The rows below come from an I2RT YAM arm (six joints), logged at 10 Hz.
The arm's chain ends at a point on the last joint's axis. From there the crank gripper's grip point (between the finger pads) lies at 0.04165 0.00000 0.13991 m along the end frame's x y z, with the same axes.
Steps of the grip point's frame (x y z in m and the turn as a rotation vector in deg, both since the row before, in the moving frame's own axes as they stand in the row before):
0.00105, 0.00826, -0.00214, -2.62, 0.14, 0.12
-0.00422, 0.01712, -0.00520, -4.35, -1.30, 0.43
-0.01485, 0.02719, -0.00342, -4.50, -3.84, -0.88
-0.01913, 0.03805, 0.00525, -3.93, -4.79, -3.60
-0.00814, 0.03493, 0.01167, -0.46, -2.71, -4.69
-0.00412, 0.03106, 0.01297, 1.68, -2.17, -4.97
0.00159, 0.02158, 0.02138, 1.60, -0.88, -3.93
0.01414, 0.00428, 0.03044, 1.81, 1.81, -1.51
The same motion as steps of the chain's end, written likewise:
0.00072, 0.00178, -0.00189, -2.62, 0.14, 0.12
-0.00100, 0.00617, -0.00569, -4.35, -1.30, 0.43
-0.00548, 0.01668, -0.00549, -4.50, -3.84, -0.88
-0.00754, 0.03060, 0.00250, -3.93, -4.79, -3.60
-0.00139, 0.03693, 0.00985, -0.46, -2.71, -4.69
0.00153, 0.03856, 0.01161, 1.68, -2.17, -4.97
0.00397, 0.02827, 0.02085, 1.60, -0.88, -3.93
0.00982, 0.00983, 0.03191, 1.81, 1.81, -1.51

